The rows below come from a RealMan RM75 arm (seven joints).
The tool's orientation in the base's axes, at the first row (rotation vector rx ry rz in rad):
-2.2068 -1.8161 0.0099
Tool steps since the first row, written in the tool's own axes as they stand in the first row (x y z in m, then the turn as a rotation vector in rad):
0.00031 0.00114 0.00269 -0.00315 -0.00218 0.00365
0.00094 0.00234 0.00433 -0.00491 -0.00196 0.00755
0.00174 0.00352 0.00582 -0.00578 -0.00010 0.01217
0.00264 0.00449 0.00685 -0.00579 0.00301 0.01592
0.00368 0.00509 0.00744 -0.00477 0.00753 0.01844
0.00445 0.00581 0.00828 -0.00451 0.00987 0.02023
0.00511 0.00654 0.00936 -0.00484 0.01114 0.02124
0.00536 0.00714 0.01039 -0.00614 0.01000 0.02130
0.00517 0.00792 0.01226 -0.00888 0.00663 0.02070
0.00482 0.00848 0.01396 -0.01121 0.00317 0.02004
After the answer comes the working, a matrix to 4 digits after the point.
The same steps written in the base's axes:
0.00067 0.00068 -0.00278 -0.00342 -0.00189 -0.00357
0.00165 0.00143 -0.00451 -0.00429 -0.00280 -0.00766
0.00268 0.00231 -0.00606 -0.00353 -0.00297 -0.01266
0.00361 0.00323 -0.00711 -0.00123 -0.00271 -0.01695
0.00430 0.00426 -0.00763 0.00286 -0.00196 -0.02019
0.00499 0.00506 -0.00846 0.00484 -0.00172 -0.02237
0.00564 0.00580 -0.00955 0.00581 -0.00204 -0.02368
0.00608 0.00616 -0.01062 0.00443 -0.00309 -0.02371
0.00644 0.00624 -0.01262 0.00073 -0.00528 -0.02287
0.00660 0.00617 -0.01444 -0.00296 -0.00708 -0.02187

The tool's axes in the first row as the columns of a matrix, in the base's axes (rounded; the answer above uses it unrounded):
0.2085 0.9607 -0.1830
0.9627 -0.1686 0.2117
0.1725 -0.2203 -0.9600

